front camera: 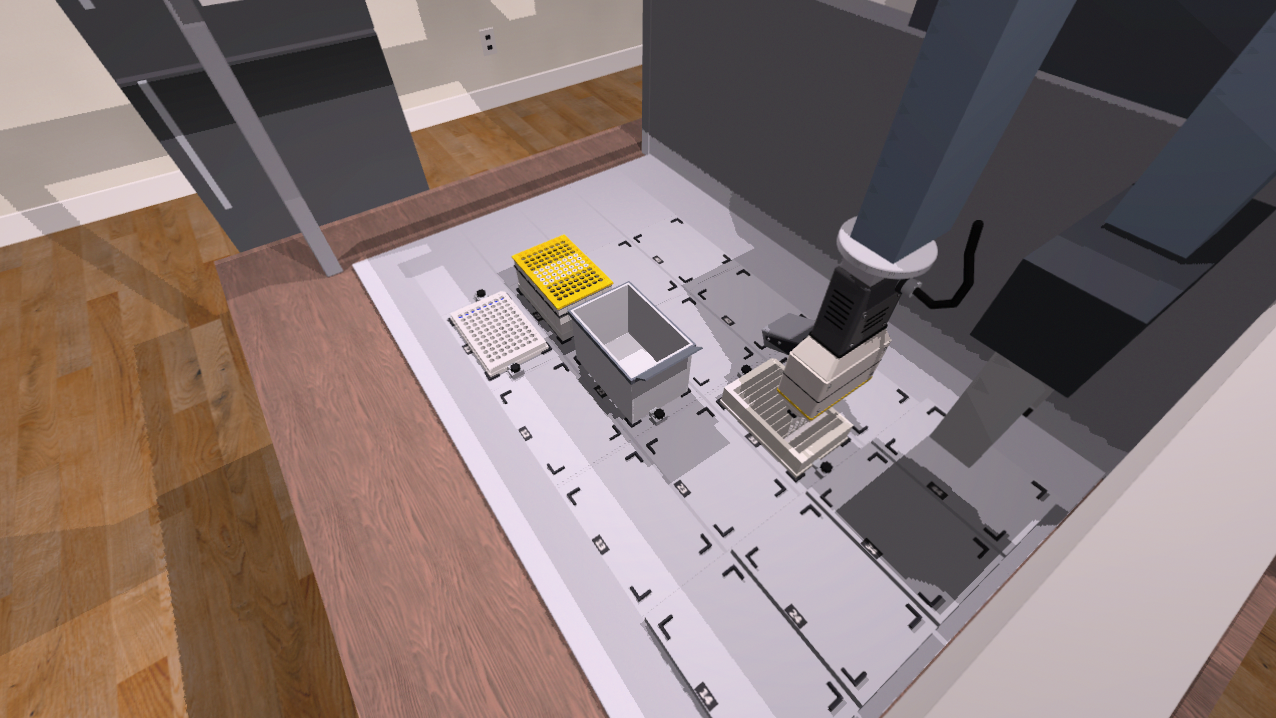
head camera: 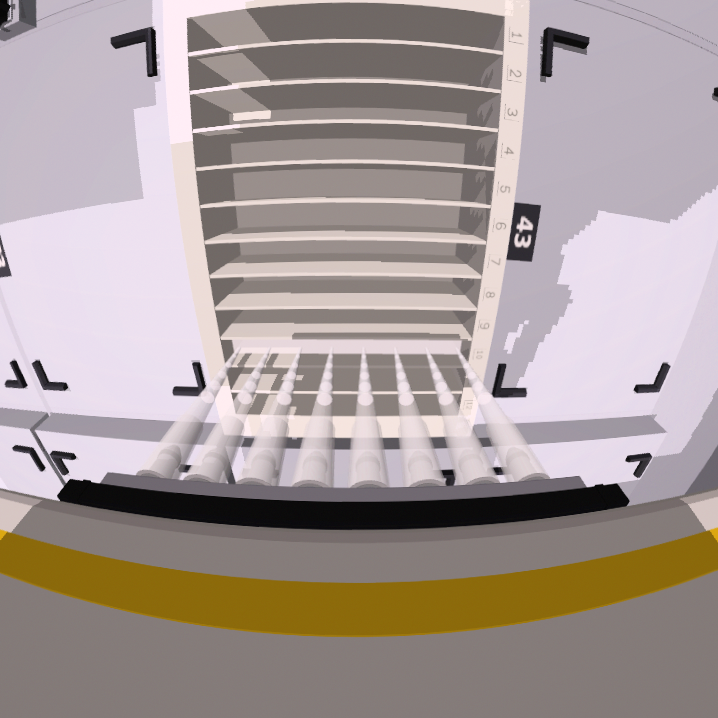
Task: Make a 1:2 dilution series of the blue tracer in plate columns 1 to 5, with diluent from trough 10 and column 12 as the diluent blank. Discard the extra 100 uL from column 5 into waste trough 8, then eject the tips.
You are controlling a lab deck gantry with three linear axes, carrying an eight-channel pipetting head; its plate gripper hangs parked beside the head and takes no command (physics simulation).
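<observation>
The pipetting head (front camera: 834, 370) is low over the beige reservoir (front camera: 760, 432) (head camera: 192, 214). In the head view, eight clear tips (head camera: 365, 435) are mounted in a row, their ends at trough 10. The front view hides the tip ends, and any liquid inside them cannot be made out. Trough 8 lies a little farther up in the head view. The white plate (front camera: 519, 356) stands at the left, with blue wells along its far edge; fainter colour in other wells cannot be told. My parked plate gripper (front camera: 988, 415) hangs right of the head; its finger spacing is unclear.
A yellow tip rack (front camera: 584, 295) with white tips in its middle rows stands behind the plate. A tall grey open bin (front camera: 615, 375) stands between the rack and the reservoir. A grey upright post (front camera: 258, 133) rises at the deck's back left corner.
</observation>
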